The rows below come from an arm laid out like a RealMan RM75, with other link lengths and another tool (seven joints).
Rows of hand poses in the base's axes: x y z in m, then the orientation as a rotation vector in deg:
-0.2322, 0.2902, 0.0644, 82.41, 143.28, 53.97
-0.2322, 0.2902, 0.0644, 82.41, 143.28, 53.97
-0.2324, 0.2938, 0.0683, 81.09, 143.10, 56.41
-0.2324, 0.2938, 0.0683, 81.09, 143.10, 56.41
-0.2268, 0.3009, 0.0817, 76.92, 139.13, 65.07
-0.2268, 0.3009, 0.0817, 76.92, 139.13, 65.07
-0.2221, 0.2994, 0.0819, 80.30, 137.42, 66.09
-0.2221, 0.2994, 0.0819, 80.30, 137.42, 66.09
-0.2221, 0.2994, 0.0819, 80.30, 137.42, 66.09
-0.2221, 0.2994, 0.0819, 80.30, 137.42, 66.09
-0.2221, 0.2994, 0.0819, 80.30, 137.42, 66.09
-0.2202, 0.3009, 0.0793, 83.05, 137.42, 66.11
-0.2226, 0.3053, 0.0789, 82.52, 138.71, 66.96
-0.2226, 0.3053, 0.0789, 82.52, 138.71, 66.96
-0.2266, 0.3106, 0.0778, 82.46, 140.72, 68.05
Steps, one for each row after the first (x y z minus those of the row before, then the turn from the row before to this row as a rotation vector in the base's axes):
0.0000, 0.0000, 0.0000, 0.00, 0.00, 0.00
-0.0002, 0.0036, 0.0039, 1.31, -1.03, 0.75
0.0000, 0.0000, 0.0000, 0.00, 0.00, 0.00
0.0056, 0.0071, 0.0134, 4.50, -5.40, 0.70
0.0000, 0.0000, 0.0000, 0.00, 0.00, 0.00
0.0047, -0.0015, 0.0002, 1.37, 0.89, -2.07
0.0000, 0.0000, 0.0000, 0.00, 0.00, 0.00
0.0000, 0.0000, 0.0000, 0.00, 0.00, 0.00
0.0000, 0.0000, 0.0000, 0.00, 0.00, 0.00
0.0000, 0.0000, 0.0000, 0.00, 0.00, 0.00
0.0019, 0.0015, -0.0026, 0.71, 1.68, -0.96
-0.0024, 0.0044, -0.0004, 0.60, 0.48, 1.11
0.0000, 0.0000, 0.0000, 0.00, 0.00, 0.00
-0.0040, 0.0053, -0.0011, 0.97, 1.24, 1.42

